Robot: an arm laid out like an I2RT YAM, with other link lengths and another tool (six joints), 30 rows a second.
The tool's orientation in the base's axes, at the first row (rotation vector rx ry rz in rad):
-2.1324 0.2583 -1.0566
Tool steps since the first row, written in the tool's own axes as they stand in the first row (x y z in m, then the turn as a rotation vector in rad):
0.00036 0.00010 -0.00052 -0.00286 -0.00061 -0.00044
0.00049 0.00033 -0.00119 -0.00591 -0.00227 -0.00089
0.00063 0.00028 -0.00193 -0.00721 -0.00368 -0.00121
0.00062 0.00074 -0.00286 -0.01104 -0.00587 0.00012
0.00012 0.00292 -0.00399 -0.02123 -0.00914 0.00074
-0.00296 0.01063 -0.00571 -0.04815 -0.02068 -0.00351
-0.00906 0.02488 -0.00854 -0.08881 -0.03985 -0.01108
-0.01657 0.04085 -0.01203 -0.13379 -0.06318 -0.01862
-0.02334 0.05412 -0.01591 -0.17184 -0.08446 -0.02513
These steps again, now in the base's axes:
-0.00015 -0.00051 0.00036 -0.00225 0.00154 -0.00115
-0.00054 -0.00109 0.00054 -0.00477 0.00391 -0.00168
-0.00101 -0.00150 0.00095 -0.00603 0.00536 -0.00137
-0.00166 -0.00231 0.00100 -0.00778 0.00940 -0.00272
-0.00254 -0.00423 -0.00036 -0.01429 0.01681 -0.00691
-0.00479 -0.00919 -0.00686 -0.03633 0.03538 -0.01366
-0.00894 -0.01798 -0.01926 -0.07072 0.06407 -0.02219
-0.01427 -0.02769 -0.03344 -0.10841 0.09775 -0.03051
-0.01977 -0.03602 -0.04515 -0.14060 0.12728 -0.03642

